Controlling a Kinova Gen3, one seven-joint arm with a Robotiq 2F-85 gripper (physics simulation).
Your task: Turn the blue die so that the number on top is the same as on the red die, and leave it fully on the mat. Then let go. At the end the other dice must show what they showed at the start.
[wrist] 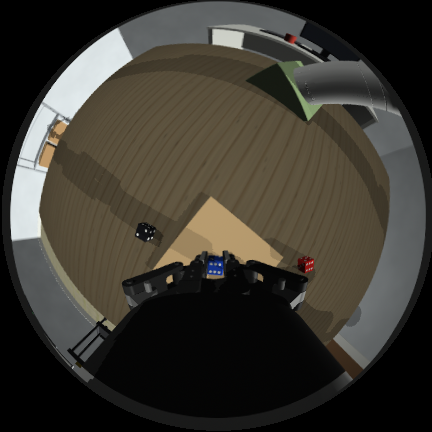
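Where they show: gripper, between the fingertips: (214, 257); arm's base, origin of its link: (305, 85).
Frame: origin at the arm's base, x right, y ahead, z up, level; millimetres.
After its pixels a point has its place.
The blue die (215, 266) @(z -21, x -24, y 380 mm) is between the two fingertips at the lower middle of the wrist view, with a face of several white pips toward the camera. My gripper (214, 257) @(z -36, x -20, y 375 mm) is shut on it. The tan mat (222, 225) @(z -41, x -6, y 334 mm) lies below and beyond the fingers; whether the die touches it I cannot tell. The red die (306, 264) @(z -25, x -146, y 317 mm) is on the table to the right of the mat, showing white pips; its top number is too small to read surely. The black die (145, 232) @(z -25, x 74, y 396 mm) is on the table to the left of the mat. The gripper body hides the near part of the mat.
The wooden table (190, 135) @(z -45, x 109, y 245 mm) spreads around the mat. A green wedge-shaped block (285, 87) @(z -6, x 30, y 61 mm) is at the upper right, with a grey cylindrical arm part (340, 82) @(z 77, x -39, y 53 mm) in front of it. A black wire frame (90, 342) is at the lower left, beyond the table edge.
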